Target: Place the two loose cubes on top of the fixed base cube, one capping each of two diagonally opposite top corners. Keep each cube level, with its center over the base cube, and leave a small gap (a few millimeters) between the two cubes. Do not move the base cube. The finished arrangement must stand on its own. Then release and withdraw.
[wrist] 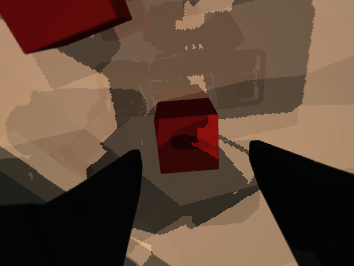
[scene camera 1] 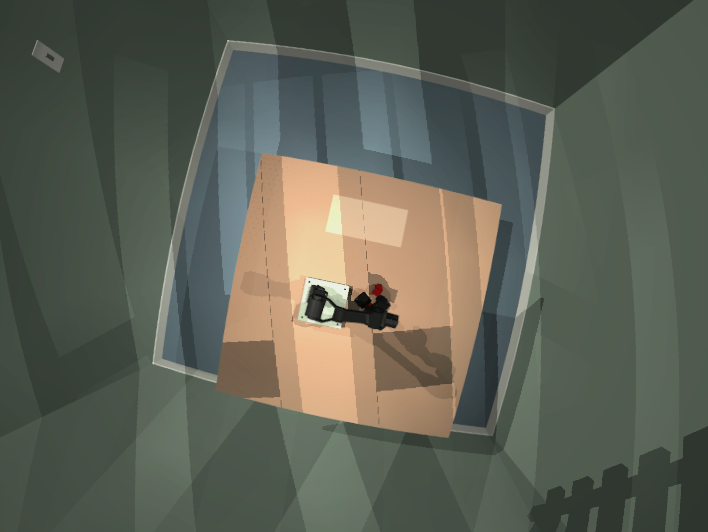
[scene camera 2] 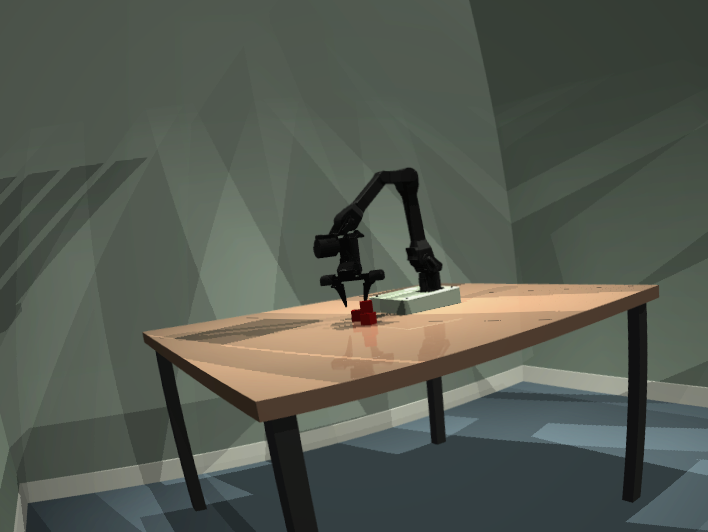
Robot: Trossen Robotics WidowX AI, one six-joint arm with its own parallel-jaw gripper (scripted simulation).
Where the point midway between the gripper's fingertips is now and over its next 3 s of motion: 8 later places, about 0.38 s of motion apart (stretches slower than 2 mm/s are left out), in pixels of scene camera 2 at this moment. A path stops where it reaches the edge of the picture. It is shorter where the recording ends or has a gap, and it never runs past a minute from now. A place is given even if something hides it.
My gripper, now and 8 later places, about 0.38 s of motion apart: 355,306; 356,312; 357,314; 356,310; 354,299; 353,287; 353,280; 354,280; 358,283
